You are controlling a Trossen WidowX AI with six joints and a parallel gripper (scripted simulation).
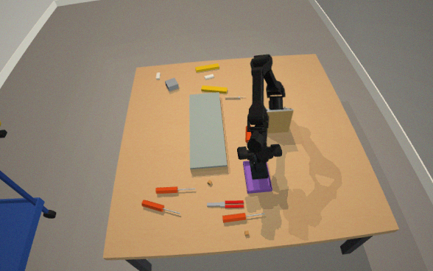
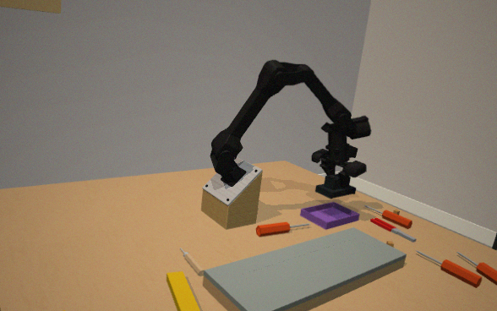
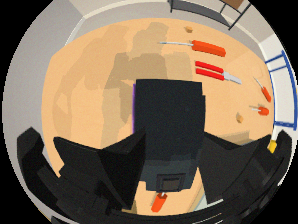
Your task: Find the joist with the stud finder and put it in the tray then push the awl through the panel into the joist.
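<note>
My gripper tip is now 10 mm to the left of the purple tray and 100 mm above it. Round my gripper tip: awl: 40 mm ahead, 560 mm to the right, 110 mm below; then stud finder: 20 mm to the right, 20 mm above; then grey cube: 450 mm ahead, 720 mm to the right, 100 mm below.
</note>
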